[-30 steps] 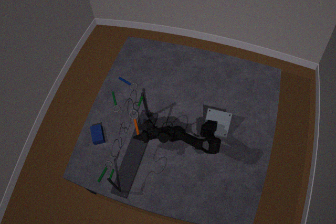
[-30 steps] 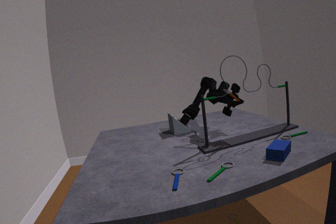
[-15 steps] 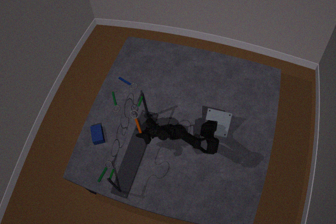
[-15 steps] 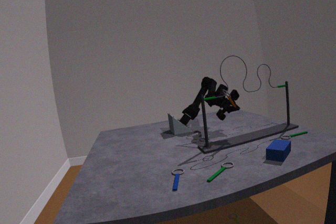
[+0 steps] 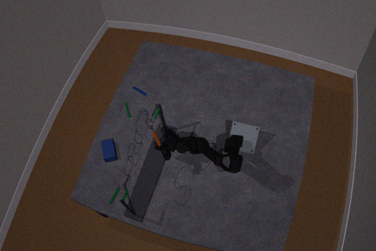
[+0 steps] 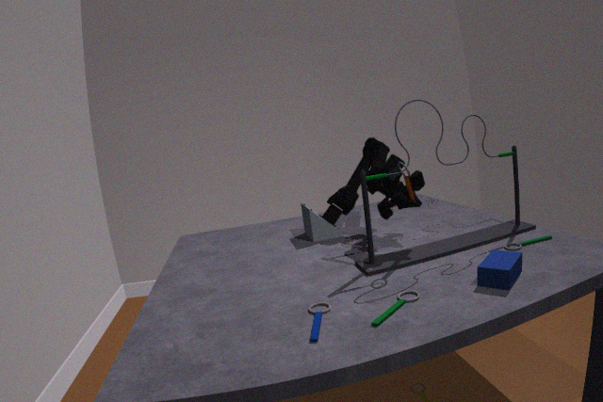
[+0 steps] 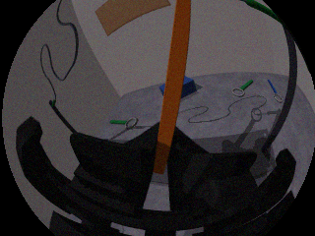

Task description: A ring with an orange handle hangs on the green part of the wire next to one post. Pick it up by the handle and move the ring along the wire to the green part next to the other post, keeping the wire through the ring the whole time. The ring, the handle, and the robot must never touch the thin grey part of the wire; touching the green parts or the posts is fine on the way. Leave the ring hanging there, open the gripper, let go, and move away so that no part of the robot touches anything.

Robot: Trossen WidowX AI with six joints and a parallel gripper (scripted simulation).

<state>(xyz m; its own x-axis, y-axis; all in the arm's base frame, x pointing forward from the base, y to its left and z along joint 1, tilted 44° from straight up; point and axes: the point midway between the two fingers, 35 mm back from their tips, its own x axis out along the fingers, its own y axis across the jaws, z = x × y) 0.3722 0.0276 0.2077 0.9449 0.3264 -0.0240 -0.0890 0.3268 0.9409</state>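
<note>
Right now my gripper tip is 8 cm below the ring with orange handle and 4 cm to the left of it. Round my gripper tip: blue-handled ring 42 cm to the right, 22 cm ahead, 15 cm below.
</note>
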